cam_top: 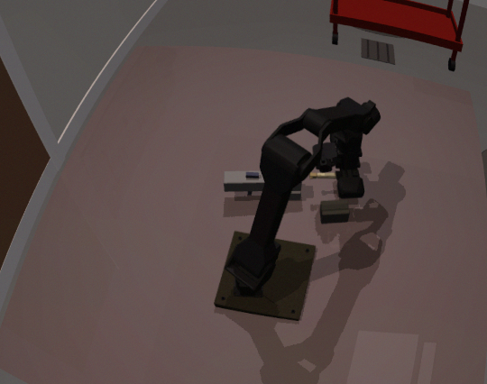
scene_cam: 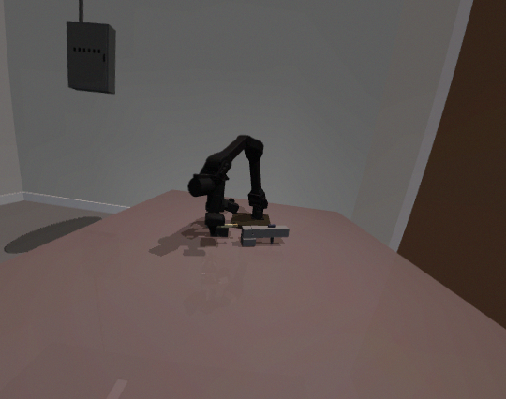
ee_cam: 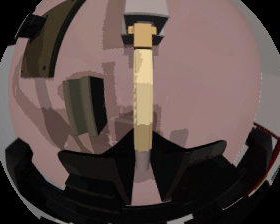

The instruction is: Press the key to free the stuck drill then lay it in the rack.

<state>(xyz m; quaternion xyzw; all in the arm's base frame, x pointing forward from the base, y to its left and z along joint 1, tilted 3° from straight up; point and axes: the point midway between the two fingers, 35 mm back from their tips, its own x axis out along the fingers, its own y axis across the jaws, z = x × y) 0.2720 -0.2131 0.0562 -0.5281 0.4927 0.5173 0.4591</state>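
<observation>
The tan drill is 40 mm to the left of my gripper tip and 40 mm above it. The rest, counted from my gripper tip: rack 70 mm behind, 20 mm to the left, 20 mm below; then dark key 20 mm behind, 230 mm to the left, 20 mm above; then grey housing 10 mm behind, 200 mm to the left, 10 mm above.
</observation>
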